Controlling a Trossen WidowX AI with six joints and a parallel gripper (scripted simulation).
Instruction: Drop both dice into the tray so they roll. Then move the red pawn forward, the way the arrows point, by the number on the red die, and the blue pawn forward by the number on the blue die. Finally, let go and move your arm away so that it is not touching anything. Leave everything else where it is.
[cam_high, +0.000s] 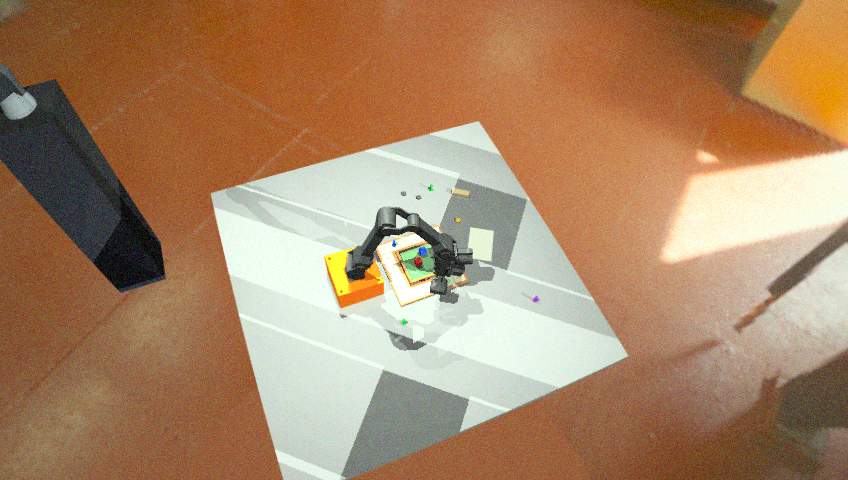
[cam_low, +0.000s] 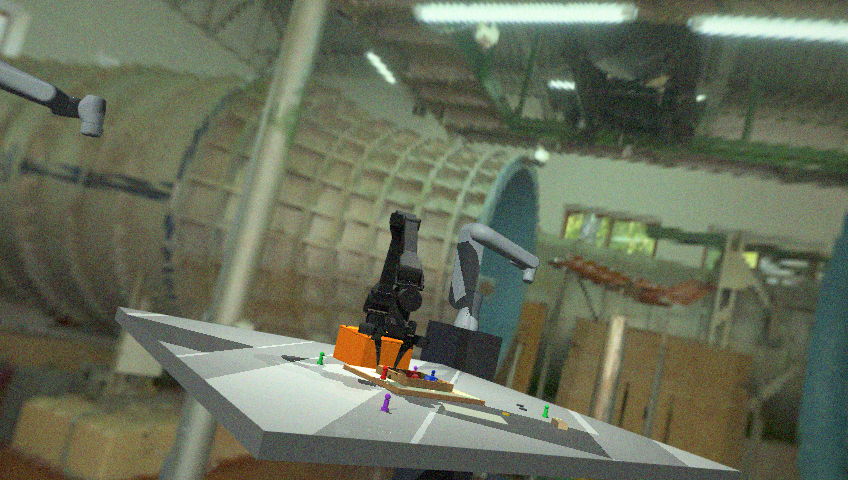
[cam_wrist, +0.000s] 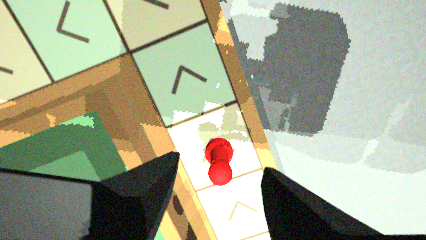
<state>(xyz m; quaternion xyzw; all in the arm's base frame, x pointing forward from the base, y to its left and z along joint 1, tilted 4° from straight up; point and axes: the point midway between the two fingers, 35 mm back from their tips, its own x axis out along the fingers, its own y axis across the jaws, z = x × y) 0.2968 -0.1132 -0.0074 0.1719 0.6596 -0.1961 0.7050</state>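
Right now my gripper tip is 1 cm above the red pawn. From my gripper tip the other things lie so: blue pawn: 23 cm to the left, 10 cm behind, 1 cm below; green tray: 12 cm to the left, 3 cm below, 3 cm behind; white card: 24 cm ahead, 12 cm to the left, 4 cm below.
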